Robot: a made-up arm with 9 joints. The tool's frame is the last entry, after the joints. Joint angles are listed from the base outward. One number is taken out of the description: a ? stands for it. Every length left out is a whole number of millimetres.
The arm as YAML. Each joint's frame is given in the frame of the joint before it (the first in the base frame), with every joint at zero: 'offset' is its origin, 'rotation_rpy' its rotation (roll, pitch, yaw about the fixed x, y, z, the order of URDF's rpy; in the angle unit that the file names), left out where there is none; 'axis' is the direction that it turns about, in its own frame. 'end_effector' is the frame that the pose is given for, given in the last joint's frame.
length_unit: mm
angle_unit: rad
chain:
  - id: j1
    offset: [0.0, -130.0, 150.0]
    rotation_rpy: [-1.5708, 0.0, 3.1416]
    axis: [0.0, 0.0, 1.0]
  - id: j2
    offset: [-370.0, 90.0, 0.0]
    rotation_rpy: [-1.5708, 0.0, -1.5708]
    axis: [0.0, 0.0, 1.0]
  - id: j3
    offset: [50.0, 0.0, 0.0]
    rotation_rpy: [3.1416, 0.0, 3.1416]
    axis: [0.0, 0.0, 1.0]
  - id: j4
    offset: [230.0, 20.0, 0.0]
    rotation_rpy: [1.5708, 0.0, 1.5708]
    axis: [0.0, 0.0, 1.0]
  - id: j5
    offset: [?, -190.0, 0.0]
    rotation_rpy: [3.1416, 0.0, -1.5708]
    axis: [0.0, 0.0, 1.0]
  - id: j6
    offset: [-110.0, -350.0, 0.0]
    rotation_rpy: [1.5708, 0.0, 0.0]
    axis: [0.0, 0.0, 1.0]
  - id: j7
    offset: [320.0, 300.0, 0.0]
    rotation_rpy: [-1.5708, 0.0, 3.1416]
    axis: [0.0, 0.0, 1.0]
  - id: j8
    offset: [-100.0, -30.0, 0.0]
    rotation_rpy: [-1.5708, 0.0, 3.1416]
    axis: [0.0, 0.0, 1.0]
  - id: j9
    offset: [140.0, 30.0, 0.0]
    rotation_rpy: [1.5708, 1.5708, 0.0]
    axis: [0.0, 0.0, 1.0]
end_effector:
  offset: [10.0, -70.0, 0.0]
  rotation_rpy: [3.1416, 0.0, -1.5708]
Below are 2 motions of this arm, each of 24 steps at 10 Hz.
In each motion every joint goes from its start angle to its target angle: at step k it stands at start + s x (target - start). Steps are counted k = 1, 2, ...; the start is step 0. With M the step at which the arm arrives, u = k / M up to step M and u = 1 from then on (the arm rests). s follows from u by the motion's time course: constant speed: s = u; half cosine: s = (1 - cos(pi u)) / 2; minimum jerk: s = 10 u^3 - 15 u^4 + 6 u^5.
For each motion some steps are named. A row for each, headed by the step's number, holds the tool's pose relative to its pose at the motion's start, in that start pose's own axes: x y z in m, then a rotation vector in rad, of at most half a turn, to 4 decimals.
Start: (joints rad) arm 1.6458 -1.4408 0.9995 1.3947 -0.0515 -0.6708 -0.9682 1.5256 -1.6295
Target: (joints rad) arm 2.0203 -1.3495 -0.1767 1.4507 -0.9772 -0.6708 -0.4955 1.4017 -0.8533
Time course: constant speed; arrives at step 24
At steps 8, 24:
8: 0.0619 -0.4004 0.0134 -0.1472 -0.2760 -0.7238
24: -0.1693 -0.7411 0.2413 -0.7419 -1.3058 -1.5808

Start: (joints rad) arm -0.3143 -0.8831 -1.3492 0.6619 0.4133 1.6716 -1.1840 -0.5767 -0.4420
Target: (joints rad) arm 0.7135 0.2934 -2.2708 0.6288 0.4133 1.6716 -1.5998 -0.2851 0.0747
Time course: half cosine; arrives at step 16
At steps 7, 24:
7: -0.0708 -0.0028 0.1434 -0.6492 -0.1913 -0.5140
24: -0.5859 0.2577 0.4143 -0.9931 -1.0219 -1.5127

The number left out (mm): 100.0
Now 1 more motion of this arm.
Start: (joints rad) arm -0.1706 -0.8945 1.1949 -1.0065 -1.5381 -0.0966 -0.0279 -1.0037 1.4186
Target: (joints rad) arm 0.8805 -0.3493 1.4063 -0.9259 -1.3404 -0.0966 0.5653 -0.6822 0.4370
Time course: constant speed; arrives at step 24
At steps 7, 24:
7: 0.0415 -0.0603 0.0827 -0.1394 0.0936 0.4740
24: 0.2591 -0.1531 0.2243 -0.2312 0.4230 1.6025

